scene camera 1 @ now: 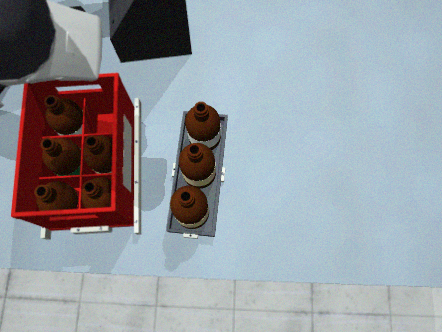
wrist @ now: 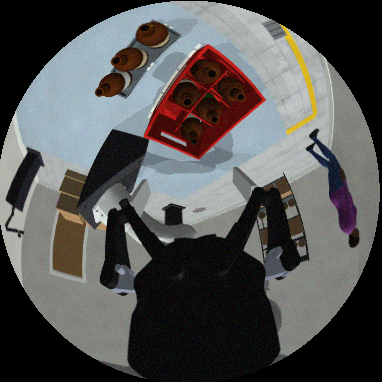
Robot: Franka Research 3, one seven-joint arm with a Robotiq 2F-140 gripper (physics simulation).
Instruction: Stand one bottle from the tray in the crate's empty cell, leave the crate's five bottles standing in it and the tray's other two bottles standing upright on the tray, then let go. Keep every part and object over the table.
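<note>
The red crate (scene camera 1: 125, 100) (wrist: 240, 112) holds five brown bottles, upright in their cells. Its empty cell (scene camera 1: 105, 120) is at the upper right in the scene view, beside a bottle (scene camera 1: 63, 116). The grey tray (scene camera 1: 212, 200) (wrist: 156, 54) carries three upright brown bottles in a row: one (scene camera 1: 202, 122) at the far end, one (scene camera 1: 197, 162) in the middle and one (scene camera 1: 189, 206) at the near end. My gripper (wrist: 190, 179) is open and empty, apart from the crate and tray in the wrist view; its fingers do not show in the scene view.
A black block (scene camera 1: 155, 30) (wrist: 117, 155) stands beyond the crate and tray. Part of the white arm (scene camera 1: 77, 45) is over the crate's far left corner in the scene view. White strips (scene camera 1: 137, 165) line the crate's sides. The table edge lies below the crate and tray.
</note>
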